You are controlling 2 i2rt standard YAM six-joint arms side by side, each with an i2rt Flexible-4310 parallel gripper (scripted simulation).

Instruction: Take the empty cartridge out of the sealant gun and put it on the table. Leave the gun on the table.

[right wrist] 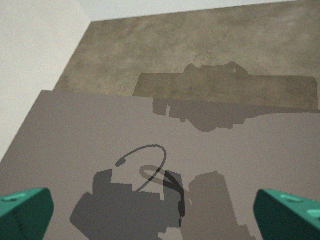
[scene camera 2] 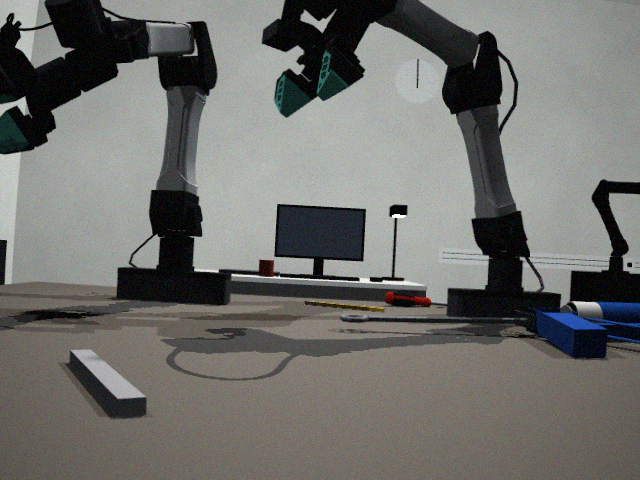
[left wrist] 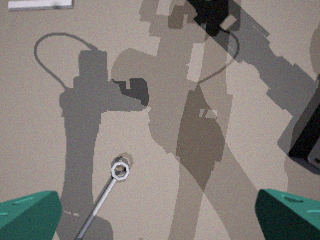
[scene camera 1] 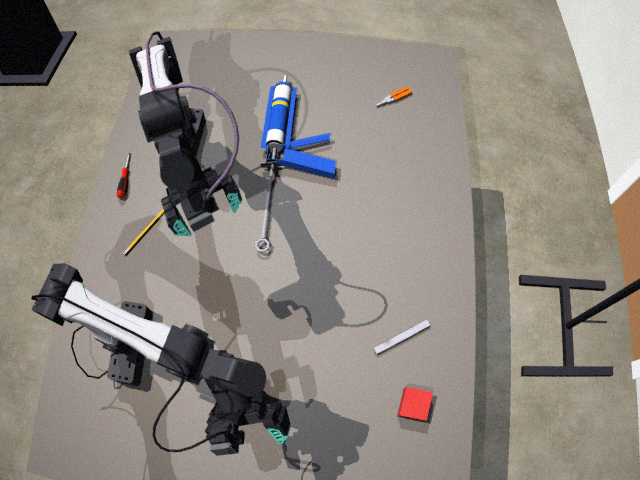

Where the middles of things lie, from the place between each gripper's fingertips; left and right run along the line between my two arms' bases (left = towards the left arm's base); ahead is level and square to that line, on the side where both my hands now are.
My left hand (scene camera 2: 301, 106) is 3 cm short of the white-and-blue cartridge (scene camera 1: 278, 119), 52 cm to the right of it and 29 cm above it. Also, from my left hand: grey bar (scene camera 2: 118, 394) 43 cm ahead, 10 cm to the right, 31 cm below; blue sealant gun (scene camera 1: 293, 159) 7 cm ahead, 34 cm to the left, 29 cm below; red block (scene camera 1: 415, 403) 48 cm ahead, 27 cm to the right, 30 cm below.
I see my right gripper (scene camera 1: 258, 446) 330 mm short of the red block, 130 mm to the right of it and 220 mm above it. Round my right hand: grey bar (280 mm ahead, 300 mm to the left, 230 mm below); white-and-blue cartridge (120 mm behind, 920 mm to the left, 210 mm below); blue sealant gun (80 mm behind, 750 mm to the left, 210 mm below).
